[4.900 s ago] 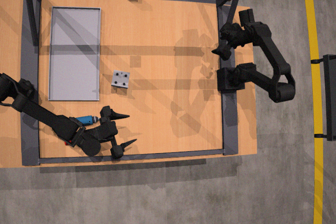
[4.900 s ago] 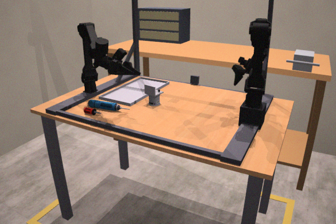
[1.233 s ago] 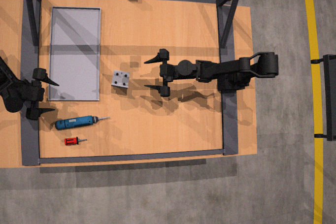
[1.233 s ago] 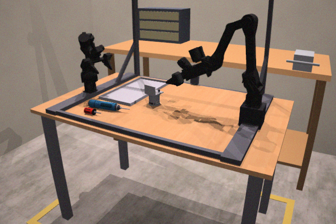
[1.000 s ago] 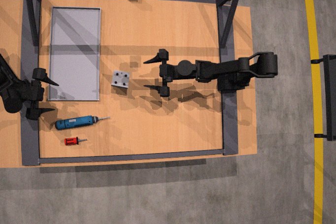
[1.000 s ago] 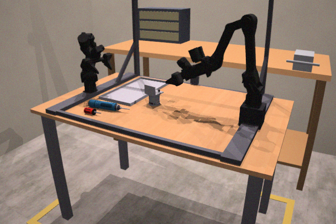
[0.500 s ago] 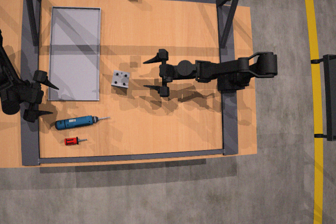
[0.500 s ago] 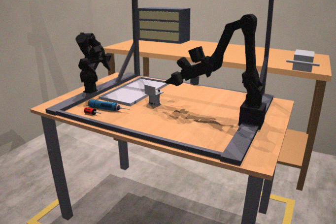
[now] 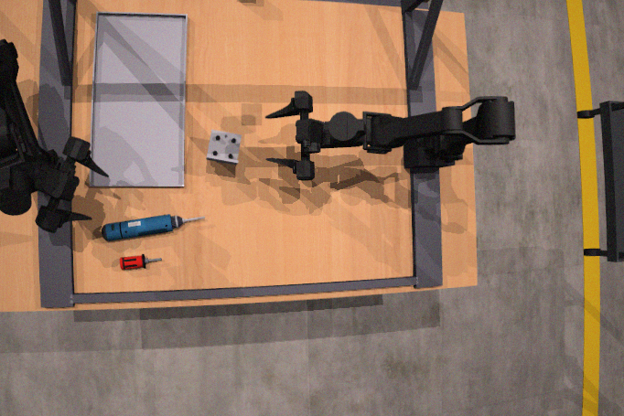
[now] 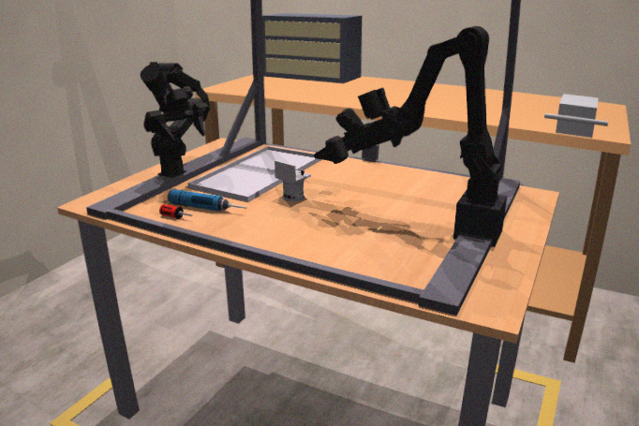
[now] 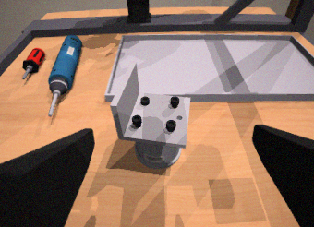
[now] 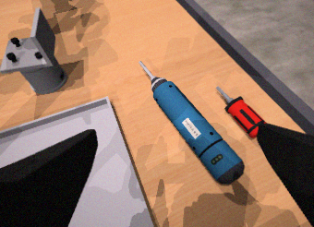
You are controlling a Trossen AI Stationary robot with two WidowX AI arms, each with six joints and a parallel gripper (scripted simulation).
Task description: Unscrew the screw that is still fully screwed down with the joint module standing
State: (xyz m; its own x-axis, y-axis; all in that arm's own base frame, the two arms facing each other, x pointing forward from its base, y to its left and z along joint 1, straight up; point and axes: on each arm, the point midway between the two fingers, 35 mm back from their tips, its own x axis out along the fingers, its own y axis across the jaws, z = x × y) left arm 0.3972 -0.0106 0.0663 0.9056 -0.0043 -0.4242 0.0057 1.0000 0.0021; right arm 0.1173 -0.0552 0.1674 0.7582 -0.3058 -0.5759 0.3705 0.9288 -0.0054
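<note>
Now: left hand 12 cm to the left of the grey cylinder and 13 cm above it. From my left hand the other things lie so: l-shaped bracket 12 cm to the right, 8 cm below; bit 16 cm ahead, 19 cm to the right, 14 cm below; shallow grey tray 13 cm behind, 31 cm to the right, 15 cm below.
</note>
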